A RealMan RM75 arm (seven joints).
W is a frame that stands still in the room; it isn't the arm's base.
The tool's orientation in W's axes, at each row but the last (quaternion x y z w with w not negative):
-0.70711 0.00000 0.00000 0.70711
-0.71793 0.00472 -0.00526 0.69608
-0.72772 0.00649 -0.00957 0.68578
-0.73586 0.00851 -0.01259 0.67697
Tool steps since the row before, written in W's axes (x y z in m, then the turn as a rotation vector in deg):
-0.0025 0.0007 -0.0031 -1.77 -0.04 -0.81
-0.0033 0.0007 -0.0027 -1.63 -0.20 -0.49
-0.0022 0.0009 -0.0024 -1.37 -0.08 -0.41
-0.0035 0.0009 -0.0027 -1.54 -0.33 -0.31
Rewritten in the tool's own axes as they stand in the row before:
-0.0025 0.0031 0.0007 -1.77 0.81 -0.04
-0.0033 0.0027 0.0007 -1.63 0.50 -0.21
-0.0022 0.0023 0.0010 -1.37 0.41 -0.09
-0.0035 0.0026 0.0010 -1.53 0.33 -0.35

